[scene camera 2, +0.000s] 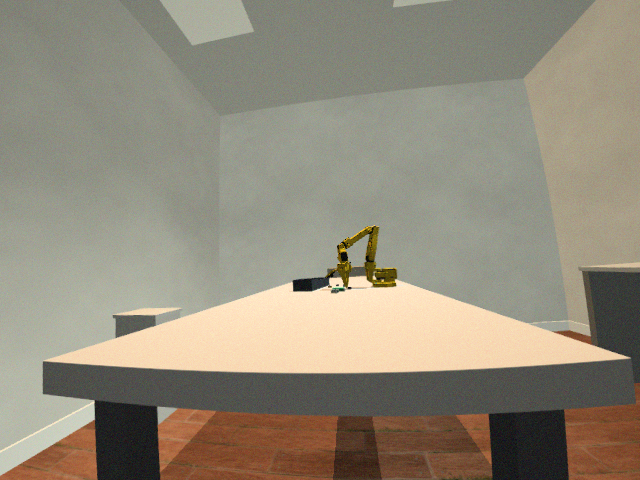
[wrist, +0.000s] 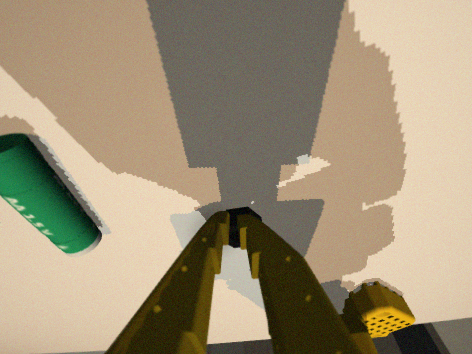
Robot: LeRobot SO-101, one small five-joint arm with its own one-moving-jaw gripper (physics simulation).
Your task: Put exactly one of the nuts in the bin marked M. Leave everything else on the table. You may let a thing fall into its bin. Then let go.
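Places are measured from the arm's base along level axes (x right, y up, z back), in metres.
Pixels of known places: end effector, tool point: (scene camera 2: 346, 286) (wrist: 228, 223); arm's base, origin of the base link: (scene camera 2: 379, 286).
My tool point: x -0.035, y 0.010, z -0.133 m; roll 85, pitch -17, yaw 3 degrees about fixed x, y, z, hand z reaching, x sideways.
Note:
Ahead of a thing's pixels: the offset from my tool point to its top centre. Level surfaces: height alone.
A black hexagonal nut @(dz +0.012, dx +0.001, dy -0.001 m) (wrist: 234, 237) is between the two jaw tips in the wrist view, partly hidden by the right jaw. My gripper (wrist: 233, 223) (scene camera 2: 346, 285) is shut on it, with a jaw pressing on each side and the tips held slightly apart. The gripper points down, low at the table top. A dark bin @(dz -0.152, dx +0.111, dy +0.036 m) (scene camera 2: 302, 285) stands to the left of the gripper in the scene view; no letter on it can be read. No bin shows in the wrist view.
A green AA battery @(dz -0.027, dx -0.058, dy +0.004 m) (wrist: 47, 195) (scene camera 2: 338, 288) lies left of the jaws in the wrist view. A small grey thing @(dz -0.041, dx -0.104, dy +0.001 m) (scene camera 2: 334, 291) lies beside it in the scene view. The yellow arm base (scene camera 2: 385, 277) stands to the right on the long table @(dy -0.010 m) (scene camera 2: 336, 335).

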